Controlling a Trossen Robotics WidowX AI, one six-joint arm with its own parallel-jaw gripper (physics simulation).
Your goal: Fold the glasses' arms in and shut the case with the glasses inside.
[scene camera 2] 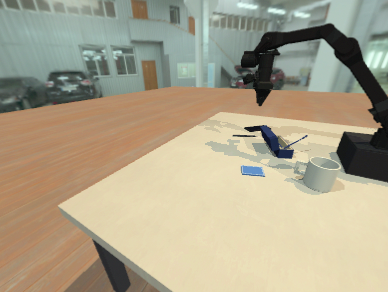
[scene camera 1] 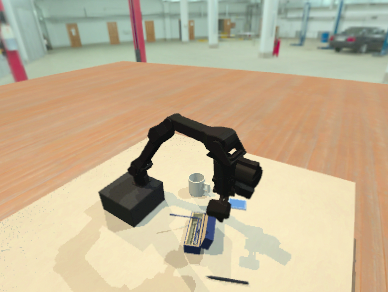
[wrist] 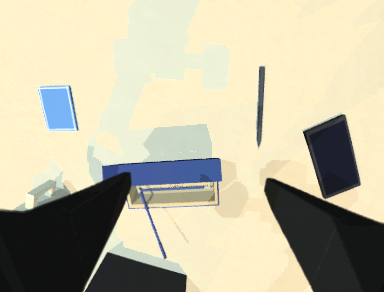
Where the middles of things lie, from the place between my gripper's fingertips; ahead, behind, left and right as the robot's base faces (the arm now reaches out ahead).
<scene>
Right now my hand is 2 cm short of the flat black phone [wrist: 330,146], 26 cm to the left of it and 20 cm above it. Round my hand: small blue card [wrist: 57,103] (4 cm behind, 25 cm to the left, 20 cm below); then grey mug [scene camera 2: 320,175] (23 cm behind, 24 cm to the left, 15 cm below).
</scene>
